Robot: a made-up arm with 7 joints. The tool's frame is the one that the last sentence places. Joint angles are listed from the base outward.
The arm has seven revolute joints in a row. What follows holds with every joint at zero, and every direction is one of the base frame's. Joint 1 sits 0.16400 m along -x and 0.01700 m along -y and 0.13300 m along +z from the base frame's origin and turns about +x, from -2.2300 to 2.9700 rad. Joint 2 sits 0.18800 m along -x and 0.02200 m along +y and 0.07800 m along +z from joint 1 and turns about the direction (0.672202, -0.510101, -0.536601), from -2.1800 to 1.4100 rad. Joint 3 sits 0.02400 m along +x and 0.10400 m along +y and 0.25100 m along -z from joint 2 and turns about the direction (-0.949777, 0.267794, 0.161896), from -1.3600 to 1.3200 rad. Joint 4 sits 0.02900 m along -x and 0.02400 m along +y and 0.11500 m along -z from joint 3 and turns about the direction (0.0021, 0.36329, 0.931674), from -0.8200 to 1.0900 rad. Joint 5 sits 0.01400 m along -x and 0.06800 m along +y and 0.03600 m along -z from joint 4 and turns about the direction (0.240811, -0.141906, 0.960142), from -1.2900 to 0.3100 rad. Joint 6 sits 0.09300 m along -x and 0.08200 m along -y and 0.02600 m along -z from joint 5 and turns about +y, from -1.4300 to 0.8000 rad. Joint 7 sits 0.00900 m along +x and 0.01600 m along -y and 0.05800 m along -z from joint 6 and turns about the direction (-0.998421, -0.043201, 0.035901), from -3.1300 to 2.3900 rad. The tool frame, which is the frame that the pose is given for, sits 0.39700 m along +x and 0.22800 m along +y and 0.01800 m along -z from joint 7; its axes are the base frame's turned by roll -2.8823, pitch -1.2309 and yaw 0.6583 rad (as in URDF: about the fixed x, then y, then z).
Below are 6 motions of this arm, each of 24 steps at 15 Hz.
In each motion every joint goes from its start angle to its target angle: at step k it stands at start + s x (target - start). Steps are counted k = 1, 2, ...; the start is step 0. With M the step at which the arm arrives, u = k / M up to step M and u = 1 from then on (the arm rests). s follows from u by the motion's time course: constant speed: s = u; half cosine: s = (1 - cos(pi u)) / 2; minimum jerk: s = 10 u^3 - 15 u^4 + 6 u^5.
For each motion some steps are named. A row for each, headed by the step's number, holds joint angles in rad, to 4 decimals.
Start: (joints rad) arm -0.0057 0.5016 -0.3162 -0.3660 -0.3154 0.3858 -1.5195
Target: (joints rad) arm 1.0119 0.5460 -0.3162 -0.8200 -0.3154 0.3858 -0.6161
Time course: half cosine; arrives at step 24
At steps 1, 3, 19, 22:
1: -0.0013 0.5018 -0.3162 -0.3679 -0.3154 0.3858 -1.5156
3: 0.0330 0.5033 -0.3162 -0.3833 -0.3154 0.3858 -1.4851
19: 0.9068 0.5414 -0.3162 -0.7731 -0.3154 0.3858 -0.7094
22: 0.9946 0.5452 -0.3162 -0.8123 -0.3154 0.3858 -0.6315

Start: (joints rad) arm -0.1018 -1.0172 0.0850 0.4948 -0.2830 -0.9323 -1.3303
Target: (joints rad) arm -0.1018 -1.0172 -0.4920 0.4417 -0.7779 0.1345 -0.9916
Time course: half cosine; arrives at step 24
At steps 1, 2, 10, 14, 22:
1: -0.1018 -1.0172 0.0825 0.4946 -0.2851 -0.9277 -1.3289
2: -0.1018 -1.0172 0.0752 0.4939 -0.2914 -0.9141 -1.3245
10: -0.1018 -1.0172 -0.1288 0.4751 -0.4664 -0.5370 -1.2048
14: -0.1018 -1.0172 -0.2782 0.4614 -0.5945 -0.2608 -1.1171
22: -0.1018 -1.0172 -0.4822 0.4426 -0.7695 0.1163 -0.9974

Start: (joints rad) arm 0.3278 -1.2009 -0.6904 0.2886 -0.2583 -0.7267 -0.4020
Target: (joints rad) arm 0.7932 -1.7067 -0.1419 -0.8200 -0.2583 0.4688 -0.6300
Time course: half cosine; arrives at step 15
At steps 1, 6, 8, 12, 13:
1: 0.3329 -1.2064 -0.6844 0.2765 -0.2583 -0.7136 -0.4045
6: 0.4886 -1.3756 -0.5009 -0.0944 -0.2583 -0.3137 -0.4808
8: 0.5848 -1.4802 -0.3875 -0.3236 -0.2583 -0.0665 -0.5279
12: 0.7488 -1.6584 -0.1943 -0.7141 -0.2583 0.3546 -0.6082
13: 0.7731 -1.6848 -0.1656 -0.7721 -0.2583 0.4171 -0.6201

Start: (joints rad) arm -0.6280 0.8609 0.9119 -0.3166 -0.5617 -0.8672 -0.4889
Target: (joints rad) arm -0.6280 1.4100 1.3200 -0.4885 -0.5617 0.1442 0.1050
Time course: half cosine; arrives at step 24
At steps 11, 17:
11: -0.6280 1.0996 1.0893 -0.3913 -0.5617 -0.4275 -0.2307
17: -0.6280 1.3026 1.2402 -0.4549 -0.5617 -0.0536 -0.0112

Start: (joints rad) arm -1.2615 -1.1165 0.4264 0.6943 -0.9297 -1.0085 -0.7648
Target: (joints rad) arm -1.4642 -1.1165 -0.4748 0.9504 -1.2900 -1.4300 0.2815
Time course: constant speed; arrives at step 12
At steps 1, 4, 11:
1: -1.2784 -1.1165 0.3513 0.7156 -0.9597 -1.0436 -0.6776
4: -1.3291 -1.1165 0.1260 0.7797 -1.0498 -1.1490 -0.4160
11: -1.4473 -1.1165 -0.3997 0.9291 -1.2600 -1.3949 0.1943

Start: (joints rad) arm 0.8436 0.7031 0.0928 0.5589 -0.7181 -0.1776 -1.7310
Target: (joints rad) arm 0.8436 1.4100 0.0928 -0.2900 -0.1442 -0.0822 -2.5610
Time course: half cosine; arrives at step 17
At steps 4, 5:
4: 0.8436 0.7953 0.0928 0.4481 -0.6432 -0.1652 -1.8393
5: 0.8436 0.8435 0.0928 0.3902 -0.6041 -0.1586 -1.8959

